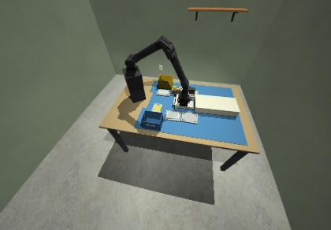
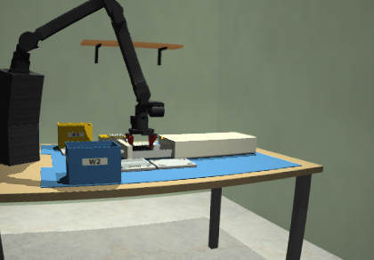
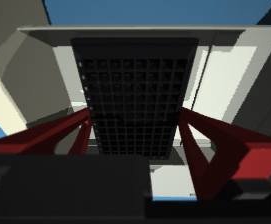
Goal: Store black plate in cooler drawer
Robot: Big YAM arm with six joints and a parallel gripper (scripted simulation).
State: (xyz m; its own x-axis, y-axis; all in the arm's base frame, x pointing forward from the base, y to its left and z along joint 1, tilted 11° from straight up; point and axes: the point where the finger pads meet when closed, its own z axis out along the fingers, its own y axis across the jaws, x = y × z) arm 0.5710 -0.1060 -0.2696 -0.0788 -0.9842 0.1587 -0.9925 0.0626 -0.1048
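The drawer lies 3 cm ahead of my hand and 1 cm below it. The rest, counted from my hand: work nest N2: 6 cm ahead, 19 cm to the right, 3 cm below; then cream cooler CD: 18 cm ahead, 1 cm to the right; then black plate: right at my hand.
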